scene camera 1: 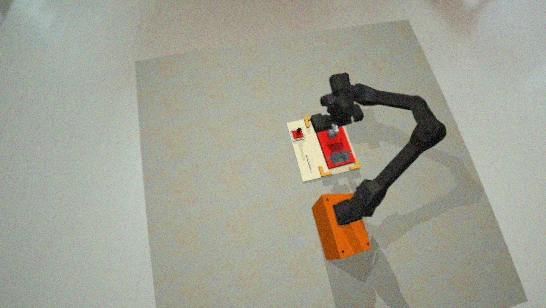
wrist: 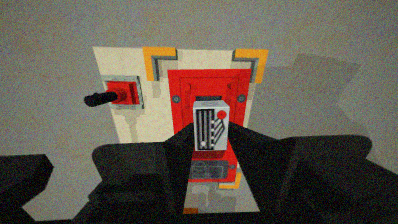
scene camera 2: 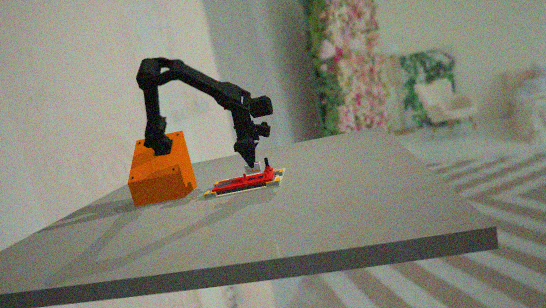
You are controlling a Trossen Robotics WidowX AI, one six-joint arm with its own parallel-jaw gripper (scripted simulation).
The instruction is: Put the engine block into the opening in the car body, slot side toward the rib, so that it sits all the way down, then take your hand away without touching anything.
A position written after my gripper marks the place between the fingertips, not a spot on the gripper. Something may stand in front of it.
my gripper: scene camera 1 332, 127; wrist 210, 126; scene camera 2 253, 166
red car body: scene camera 1; wrist 230, 85; scene camera 2
same spot on red car body: point(scene camera 2: 258, 180) = point(scene camera 1: 341, 126)
